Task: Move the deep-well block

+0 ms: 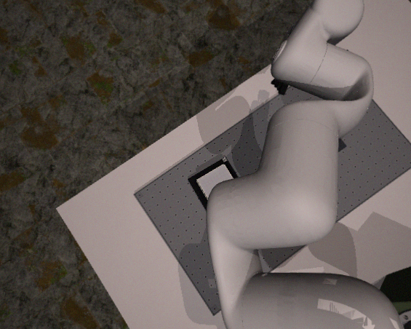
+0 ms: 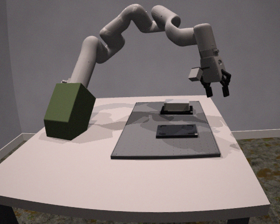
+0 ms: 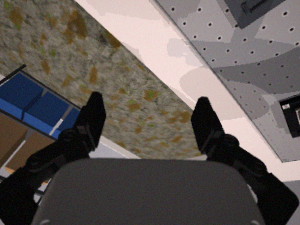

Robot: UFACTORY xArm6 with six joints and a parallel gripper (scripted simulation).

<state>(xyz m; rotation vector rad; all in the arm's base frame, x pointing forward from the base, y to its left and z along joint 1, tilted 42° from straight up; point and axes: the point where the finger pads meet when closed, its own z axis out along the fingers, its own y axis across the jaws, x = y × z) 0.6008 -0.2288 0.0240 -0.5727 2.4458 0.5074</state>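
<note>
Right now the deep-well block is 290 mm to the left of my hand, 150 mm behind it and 120 mm below it. The rest, counted from my hand: nest N2 (170 mm behind, 150 mm below); then black nest (290 mm to the left, 150 mm below, 150 mm behind).
</note>
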